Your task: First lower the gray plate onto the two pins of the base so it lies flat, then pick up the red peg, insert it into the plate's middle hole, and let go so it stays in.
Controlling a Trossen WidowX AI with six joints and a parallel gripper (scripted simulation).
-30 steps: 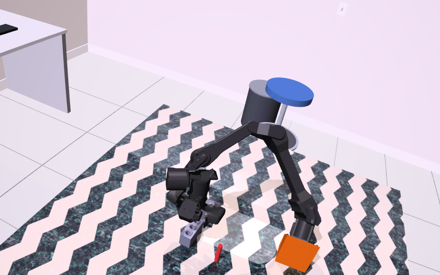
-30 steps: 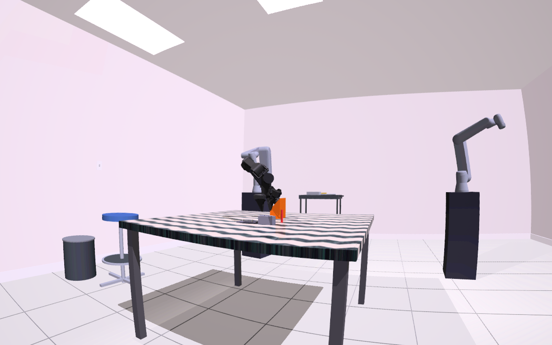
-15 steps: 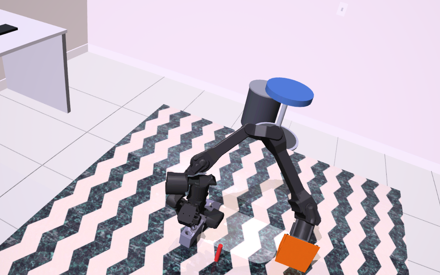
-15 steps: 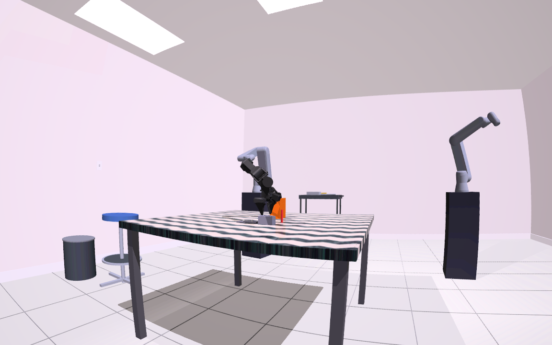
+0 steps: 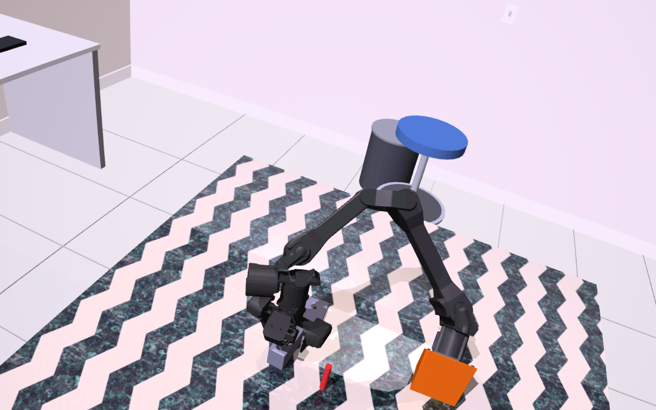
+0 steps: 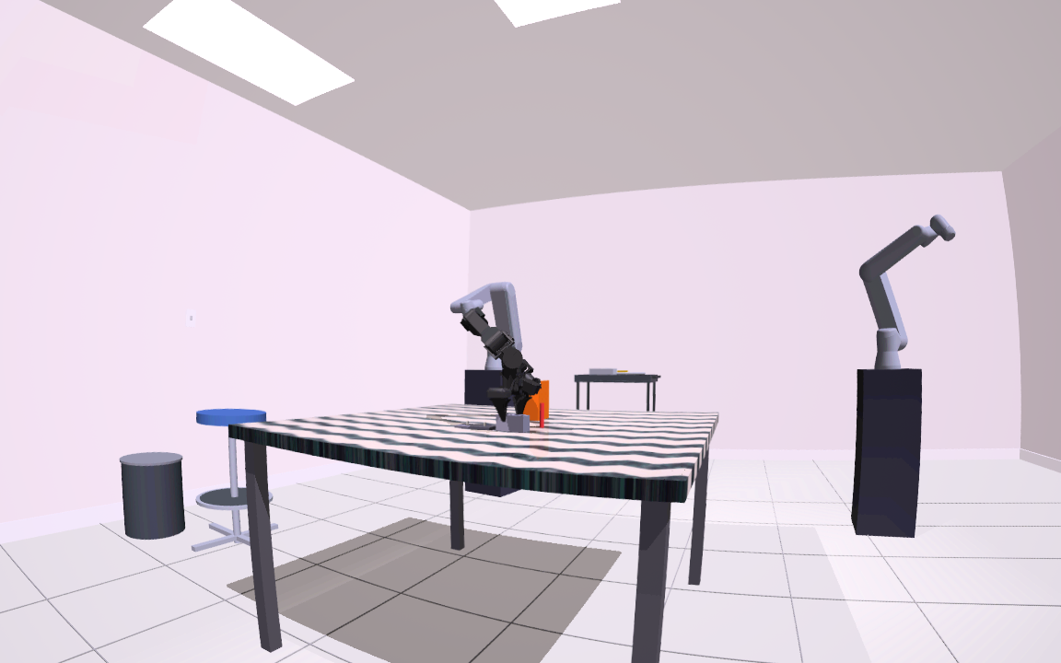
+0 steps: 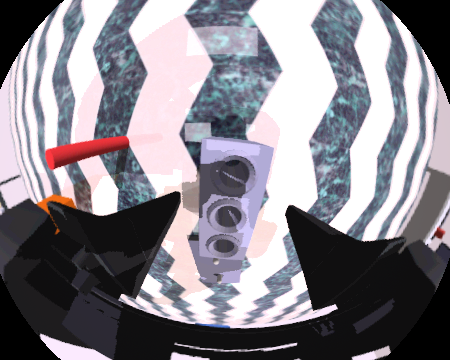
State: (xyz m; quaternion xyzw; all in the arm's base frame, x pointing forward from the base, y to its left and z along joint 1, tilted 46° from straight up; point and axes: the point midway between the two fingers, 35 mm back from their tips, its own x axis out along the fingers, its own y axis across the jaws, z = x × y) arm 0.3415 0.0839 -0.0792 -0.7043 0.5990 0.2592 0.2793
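The gray plate is 10 mm behind my gripper tip. Also, from my gripper tip: red peg: 130 mm behind, 30 mm to the left, 10 mm above.
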